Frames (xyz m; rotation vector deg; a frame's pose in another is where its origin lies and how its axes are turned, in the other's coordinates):
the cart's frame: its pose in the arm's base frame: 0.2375 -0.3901 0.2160 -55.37 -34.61 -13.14
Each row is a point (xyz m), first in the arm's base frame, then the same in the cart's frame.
Working: the arm's base frame: its pose in the cart's frame: -0.2867 0.2650 0.3207 55.37 34.61 13.14

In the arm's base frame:
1: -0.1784 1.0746 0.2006
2: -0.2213 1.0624 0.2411
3: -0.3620 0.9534 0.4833
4: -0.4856 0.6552 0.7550
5: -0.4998 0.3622 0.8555
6: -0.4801 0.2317 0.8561
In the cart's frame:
1: -0.2310 0.6472 1.3588
2: -0.2436 0.5930 1.3820
3: -0.2273 0.3001 1.4471
4: -0.1951 -0.1120 1.3622
5: -0.1720 -0.3527 1.1681
6: -0.1660 -0.4175 1.0533

